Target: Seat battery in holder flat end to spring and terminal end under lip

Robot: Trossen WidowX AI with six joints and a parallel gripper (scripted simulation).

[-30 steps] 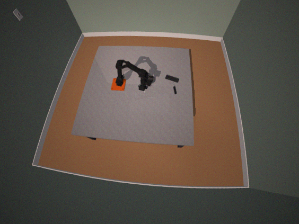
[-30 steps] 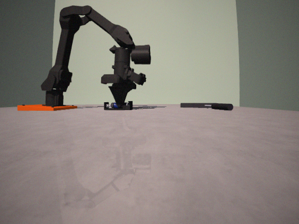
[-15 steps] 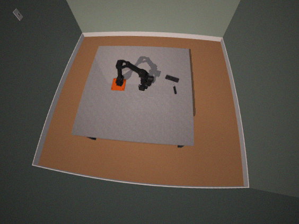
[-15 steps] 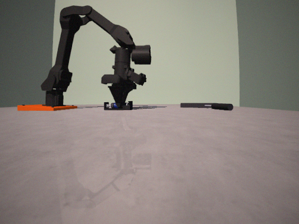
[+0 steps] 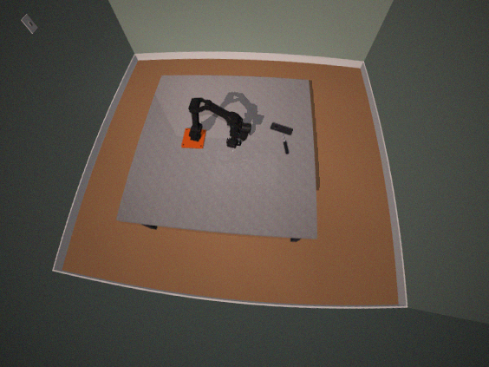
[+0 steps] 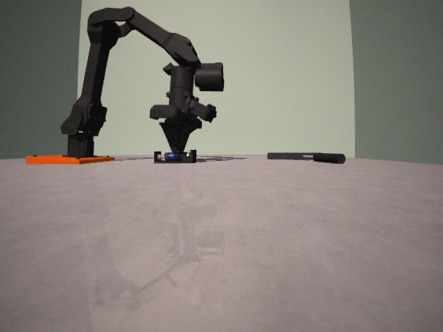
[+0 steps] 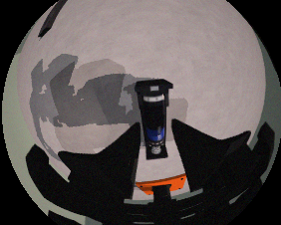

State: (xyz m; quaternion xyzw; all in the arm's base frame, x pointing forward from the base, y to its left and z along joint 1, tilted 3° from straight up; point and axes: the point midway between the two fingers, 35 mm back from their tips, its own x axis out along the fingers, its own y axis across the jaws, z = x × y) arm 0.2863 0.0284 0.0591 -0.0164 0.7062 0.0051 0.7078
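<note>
Now: the battery 10 mm below my gripper tip. Round my gripper tip: flat black block: 300 mm ahead, 200 mm to the left, 10 mm below.
</note>
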